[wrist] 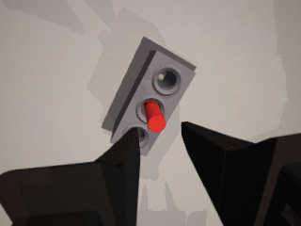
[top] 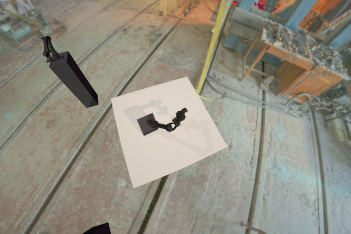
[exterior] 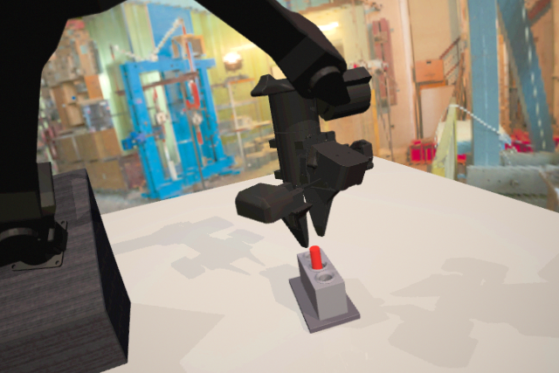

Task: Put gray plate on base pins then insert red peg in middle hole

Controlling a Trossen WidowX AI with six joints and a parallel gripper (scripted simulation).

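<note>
Right now my gripper tip is 5 cm above the red peg. The rest, counted from my gripper tip: gray base 9 cm below; then gray plate 5 cm below.
</note>
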